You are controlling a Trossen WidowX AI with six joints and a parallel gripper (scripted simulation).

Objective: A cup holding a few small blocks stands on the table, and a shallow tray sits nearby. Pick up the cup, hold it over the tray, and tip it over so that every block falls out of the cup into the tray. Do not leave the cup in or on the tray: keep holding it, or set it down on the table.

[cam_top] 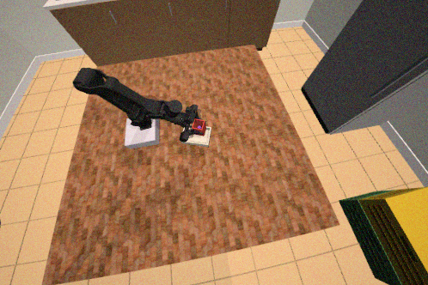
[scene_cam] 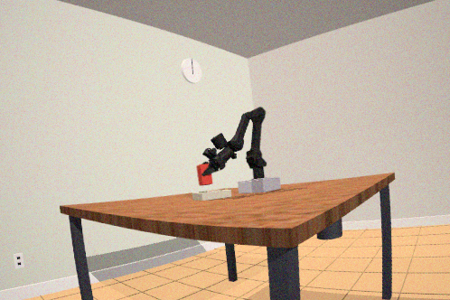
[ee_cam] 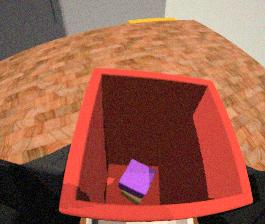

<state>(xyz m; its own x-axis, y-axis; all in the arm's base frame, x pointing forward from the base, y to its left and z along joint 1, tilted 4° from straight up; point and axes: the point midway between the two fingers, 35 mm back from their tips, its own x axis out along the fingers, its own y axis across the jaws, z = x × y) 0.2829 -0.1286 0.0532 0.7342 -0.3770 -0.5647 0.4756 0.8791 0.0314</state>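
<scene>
Right now my gripper tip is 2 cm past the red square cup, 2 cm above it and 1 cm to the right of it. From my gripper tip the other things lie so: shallow cream tray (11 cm below, 5 cm behind, 2 cm to the left); then purple block (2 cm behind, 1 cm to the left).
</scene>
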